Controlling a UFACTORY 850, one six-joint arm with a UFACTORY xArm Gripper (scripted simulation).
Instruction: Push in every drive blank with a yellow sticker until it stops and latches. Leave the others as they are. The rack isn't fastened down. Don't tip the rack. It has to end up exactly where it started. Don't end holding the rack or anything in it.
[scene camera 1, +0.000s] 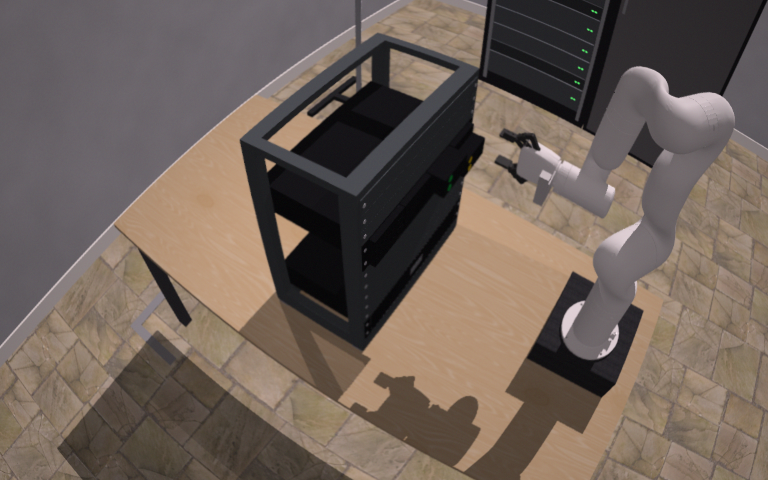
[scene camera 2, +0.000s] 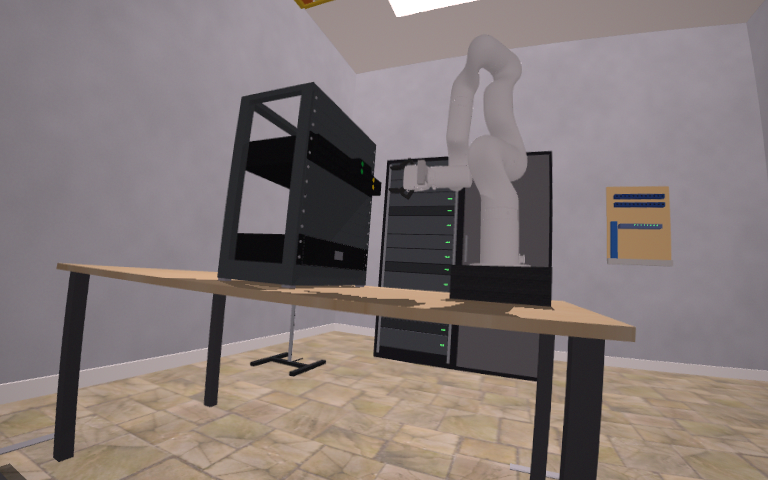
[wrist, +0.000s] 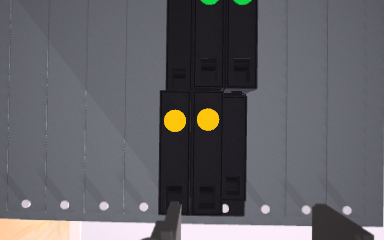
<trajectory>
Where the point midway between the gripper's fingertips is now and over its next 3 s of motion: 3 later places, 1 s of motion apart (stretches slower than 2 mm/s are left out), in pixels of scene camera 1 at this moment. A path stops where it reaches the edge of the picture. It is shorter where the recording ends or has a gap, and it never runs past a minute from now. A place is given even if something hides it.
My gripper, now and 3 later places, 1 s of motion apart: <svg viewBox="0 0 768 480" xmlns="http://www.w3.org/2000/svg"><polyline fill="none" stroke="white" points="498,145 495,152 481,164 473,160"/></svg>
</trajectory>
